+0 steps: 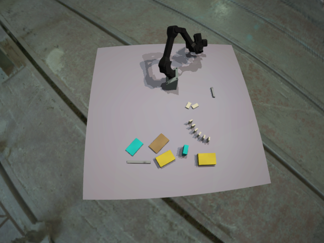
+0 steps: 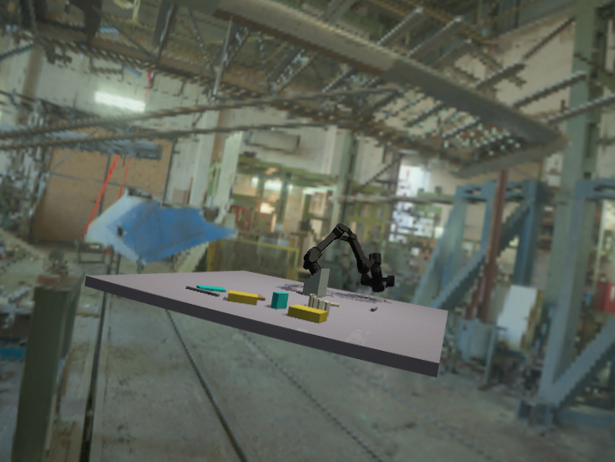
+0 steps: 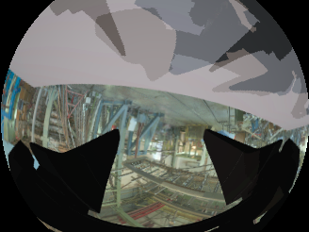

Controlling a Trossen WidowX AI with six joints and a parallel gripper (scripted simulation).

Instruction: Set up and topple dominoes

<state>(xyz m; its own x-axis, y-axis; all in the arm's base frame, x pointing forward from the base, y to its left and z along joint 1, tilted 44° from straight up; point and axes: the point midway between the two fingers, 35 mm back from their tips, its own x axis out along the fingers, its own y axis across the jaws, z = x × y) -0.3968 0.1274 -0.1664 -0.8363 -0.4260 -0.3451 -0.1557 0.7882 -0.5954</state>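
My gripper tip is now 500 mm short of the short grey bar, 130 mm to the right of it and 60 mm above it. The rest, counted from my gripper tip: teal slab (960 mm ahead, 450 mm to the right, 60 mm below); brown block (930 mm ahead, 280 mm to the right, 60 mm below); teal block (980 mm ahead, 110 mm to the right, 30 mm below).
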